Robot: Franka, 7 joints.
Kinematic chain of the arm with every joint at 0, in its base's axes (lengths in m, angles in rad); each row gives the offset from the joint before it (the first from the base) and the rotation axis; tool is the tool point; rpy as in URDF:
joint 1: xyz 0 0 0.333 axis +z
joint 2: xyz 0 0 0 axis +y
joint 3: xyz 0 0 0.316 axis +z
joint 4: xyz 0.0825 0 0 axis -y
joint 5: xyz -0.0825 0 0.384 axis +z
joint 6: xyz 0 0 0 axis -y
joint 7: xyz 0.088 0 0 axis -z
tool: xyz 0 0 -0.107 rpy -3.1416 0 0
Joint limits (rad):
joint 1: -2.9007..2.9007
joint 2: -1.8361..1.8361
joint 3: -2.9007..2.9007
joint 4: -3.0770..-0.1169
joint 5: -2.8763..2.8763
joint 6: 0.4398..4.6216
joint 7: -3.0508..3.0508
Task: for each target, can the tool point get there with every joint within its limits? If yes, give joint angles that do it. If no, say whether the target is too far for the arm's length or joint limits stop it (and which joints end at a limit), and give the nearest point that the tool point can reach.
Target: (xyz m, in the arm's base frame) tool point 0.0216 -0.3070 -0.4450
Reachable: no: joint limits stop it (at a limit: joint 2) | nearest point 0.0214 -0.3036 -0.3604 | short by 0.085 m
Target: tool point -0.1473 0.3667 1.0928
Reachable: yes | joints 2.4422 0.6164 -2.2655 -0.4766 -0.0225 2.5112 2.5843
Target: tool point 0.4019 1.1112 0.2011
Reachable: no: too far | nearest point 0.2900 0.8018 0.2378 | short by 0.331 m
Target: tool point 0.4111 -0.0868 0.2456
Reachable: yes | joints 1.5938 -0.1216 -1.9635 -2.5849 1.5047 2.0168 2.1263
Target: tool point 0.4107 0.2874 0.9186
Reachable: yes | joints -1.5398 -0.4461 1.4216 -0.7664 0.5529 1.5447 0.9551
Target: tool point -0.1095 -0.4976 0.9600
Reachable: yes | joints -0.6009 0.5637 -1.9183 -1.0567 -0.1602 2.3494 0.9528
